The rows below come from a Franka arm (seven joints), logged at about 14 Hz.
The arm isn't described. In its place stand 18 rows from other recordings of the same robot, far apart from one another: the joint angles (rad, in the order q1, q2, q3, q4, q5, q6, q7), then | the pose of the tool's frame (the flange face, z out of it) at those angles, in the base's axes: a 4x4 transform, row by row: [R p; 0 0 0 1], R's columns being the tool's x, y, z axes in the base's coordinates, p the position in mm.
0.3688 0.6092 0.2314 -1.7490 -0.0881 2.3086 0.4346 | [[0.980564 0.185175 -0.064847 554.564], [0.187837 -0.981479 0.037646 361.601], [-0.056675 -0.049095 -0.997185 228.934], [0 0 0 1]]
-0.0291 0.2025 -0.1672 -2.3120 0.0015 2.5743 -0.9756 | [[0.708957 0.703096 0.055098 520.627], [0.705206 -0.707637 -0.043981 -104.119], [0.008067 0.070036 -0.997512 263.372], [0 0 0 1]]
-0.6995 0.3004 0.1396 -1.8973 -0.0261 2.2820 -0.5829 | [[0.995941 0.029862 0.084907 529.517], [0.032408 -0.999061 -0.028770 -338.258], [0.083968 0.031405 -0.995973 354.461], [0 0 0 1]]
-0.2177 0.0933 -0.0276 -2.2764 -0.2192 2.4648 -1.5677 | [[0.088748 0.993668 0.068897 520.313], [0.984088 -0.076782 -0.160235 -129.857], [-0.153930 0.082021 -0.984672 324.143], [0 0 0 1]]
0.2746 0.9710 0.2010 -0.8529 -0.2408 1.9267 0.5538 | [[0.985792 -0.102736 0.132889 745.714], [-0.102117 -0.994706 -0.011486 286.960], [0.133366 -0.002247 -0.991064 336.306], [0 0 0 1]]
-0.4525 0.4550 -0.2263 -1.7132 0.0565 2.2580 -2.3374 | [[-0.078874 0.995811 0.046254 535.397], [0.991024 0.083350 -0.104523 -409.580], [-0.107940 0.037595 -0.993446 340.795], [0 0 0 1]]
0.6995 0.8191 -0.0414 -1.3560 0.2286 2.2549 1.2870 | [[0.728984 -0.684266 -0.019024 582.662], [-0.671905 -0.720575 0.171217 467.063], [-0.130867 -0.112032 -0.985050 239.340], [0 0 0 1]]
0.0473 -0.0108 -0.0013 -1.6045 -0.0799 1.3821 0.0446 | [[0.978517 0.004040 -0.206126 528.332], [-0.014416 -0.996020 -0.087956 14.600], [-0.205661 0.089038 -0.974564 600.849], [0 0 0 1]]
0.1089 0.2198 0.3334 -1.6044 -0.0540 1.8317 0.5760 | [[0.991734 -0.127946 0.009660 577.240], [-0.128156 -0.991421 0.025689 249.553], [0.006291 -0.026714 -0.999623 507.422], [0 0 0 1]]
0.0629 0.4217 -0.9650 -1.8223 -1.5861 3.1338 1.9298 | [[0.264701 -0.855477 0.445077 503.418], [-0.366389 -0.516147 -0.774178 -395.406], [0.892016 0.041855 -0.450062 417.150], [0 0 0 1]]
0.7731 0.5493 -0.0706 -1.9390 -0.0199 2.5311 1.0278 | [[0.953822 -0.293302 0.064792 477.253], [-0.293434 -0.955948 -0.007689 406.506], [0.064193 -0.011678 -0.997869 202.294], [0 0 0 1]]
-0.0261 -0.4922 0.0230 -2.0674 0.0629 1.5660 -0.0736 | [[0.997683 0.067441 -0.008998 394.832], [0.067819 -0.996338 0.052061 7.609], [-0.005454 -0.052551 -0.998603 623.558], [0 0 0 1]]
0.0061 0.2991 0.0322 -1.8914 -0.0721 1.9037 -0.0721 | [[0.948936 0.147330 -0.278952 586.499], [0.133119 -0.988672 -0.069329 16.470], [-0.286007 0.028655 -0.957799 327.461], [0 0 0 1]]
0.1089 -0.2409 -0.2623 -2.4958 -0.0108 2.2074 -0.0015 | [[0.989436 -0.137120 -0.047058 432.542], [-0.134192 -0.989101 0.060598 -66.121], [-0.054854 -0.053643 -0.997052 366.199], [0 0 0 1]]
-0.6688 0.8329 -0.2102 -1.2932 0.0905 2.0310 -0.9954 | [[0.985118 0.132354 -0.109662 501.806], [0.134133 -0.990923 0.008976 -540.767], [-0.107479 -0.023552 -0.993928 245.955], [0 0 0 1]]
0.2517 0.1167 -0.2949 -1.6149 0.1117 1.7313 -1.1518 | [[0.459528 0.888120 0.008797 598.171], [0.885275 -0.458809 0.076039 -7.038], [0.071568 -0.027154 -0.997066 553.252], [0 0 0 1]]
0.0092 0.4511 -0.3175 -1.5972 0.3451 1.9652 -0.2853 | [[0.990348 -0.138099 0.011821 652.689], [-0.137904 -0.973192 0.184065 -157.080], [-0.013915 -0.183919 -0.982843 377.538], [0 0 0 1]]
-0.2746 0.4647 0.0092 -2.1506 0.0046 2.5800 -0.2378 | [[0.998944 -0.032669 -0.032297 544.034], [-0.032178 -0.999360 0.015623 -147.866], [-0.032787 -0.014567 -0.999356 177.896], [0 0 0 1]]
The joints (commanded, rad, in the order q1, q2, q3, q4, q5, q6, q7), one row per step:
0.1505 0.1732 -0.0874 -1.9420 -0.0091 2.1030 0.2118
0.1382 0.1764 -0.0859 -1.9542 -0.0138 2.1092 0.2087
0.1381 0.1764 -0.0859 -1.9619 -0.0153 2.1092 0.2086
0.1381 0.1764 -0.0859 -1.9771 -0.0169 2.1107 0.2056
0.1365 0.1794 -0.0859 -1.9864 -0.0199 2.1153 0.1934
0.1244 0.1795 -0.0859 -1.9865 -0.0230 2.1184 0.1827
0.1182 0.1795 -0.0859 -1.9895 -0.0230 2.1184 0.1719
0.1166 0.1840 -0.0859 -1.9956 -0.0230 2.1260 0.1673
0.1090 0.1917 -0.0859 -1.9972 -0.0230 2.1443 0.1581
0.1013 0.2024 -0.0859 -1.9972 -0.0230 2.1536 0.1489
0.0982 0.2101 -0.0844 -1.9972 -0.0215 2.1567 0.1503
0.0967 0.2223 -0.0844 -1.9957 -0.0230 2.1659 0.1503
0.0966 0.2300 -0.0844 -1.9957 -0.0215 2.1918 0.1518
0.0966 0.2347 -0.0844 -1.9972 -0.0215 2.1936 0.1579
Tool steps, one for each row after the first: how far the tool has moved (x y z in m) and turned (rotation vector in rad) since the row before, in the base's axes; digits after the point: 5 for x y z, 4 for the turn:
-0.00166 -0.00681 -0.00693 -0.0045 0.0091 -0.0053
-0.00187 -0.00028 -0.00349 -0.0017 0.0076 0.0007
-0.00361 -0.00037 -0.00673 -0.0020 0.0137 0.0037
-0.00168 -0.00120 -0.00553 -0.0026 0.0080 0.0122
0.00065 -0.00718 0.00016 -0.0019 -0.0026 0.0004
-0.00064 -0.00367 -0.00134 0.0004 0.0034 0.0045
-0.00056 -0.00095 -0.00471 -0.0001 0.0031 0.0032
0.00196 -0.00430 -0.00368 0.0003 -0.0087 0.0022
0.00140 -0.00442 -0.00547 -0.0004 0.0017 0.0018
0.00052 -0.00087 -0.00426 0.0008 0.0045 -0.0038
0.00165 -0.00085 -0.00573 -0.0021 0.0015 -0.0002
0.00295 0.00017 -0.00237 0.0011 -0.0183 -0.0016
-0.00018 0.00000 -0.00328 -0.0006 0.0042 -0.0061

